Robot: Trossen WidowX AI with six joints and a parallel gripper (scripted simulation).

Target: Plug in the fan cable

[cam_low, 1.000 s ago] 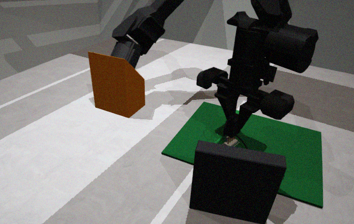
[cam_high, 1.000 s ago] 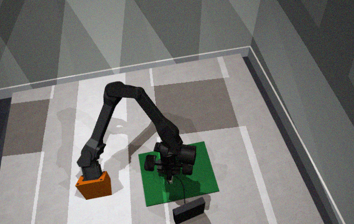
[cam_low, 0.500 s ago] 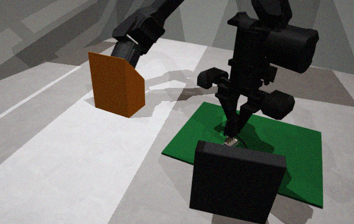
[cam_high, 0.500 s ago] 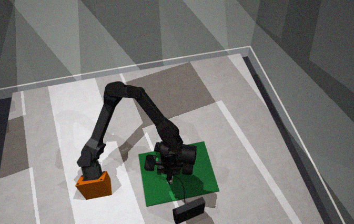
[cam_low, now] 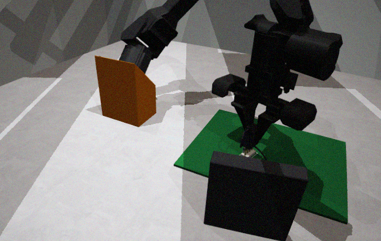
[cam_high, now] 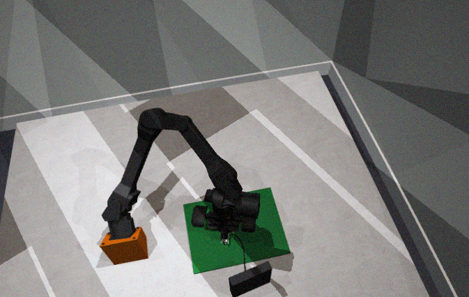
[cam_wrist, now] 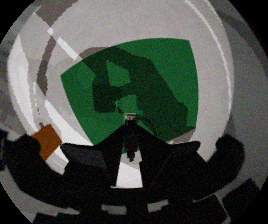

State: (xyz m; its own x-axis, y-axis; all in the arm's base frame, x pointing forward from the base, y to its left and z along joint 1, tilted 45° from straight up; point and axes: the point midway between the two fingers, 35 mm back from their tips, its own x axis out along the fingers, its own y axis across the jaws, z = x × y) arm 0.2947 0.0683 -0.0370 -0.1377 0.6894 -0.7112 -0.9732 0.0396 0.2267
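Right now my gripper tip is 30 mm short of the green board, 20 mm to the right of it and 50 mm above it. Also, from my gripper tip: black fan box (60 mm ahead, 160 mm to the right, 20 mm above); black plug (10 mm to the right, 10 mm above).
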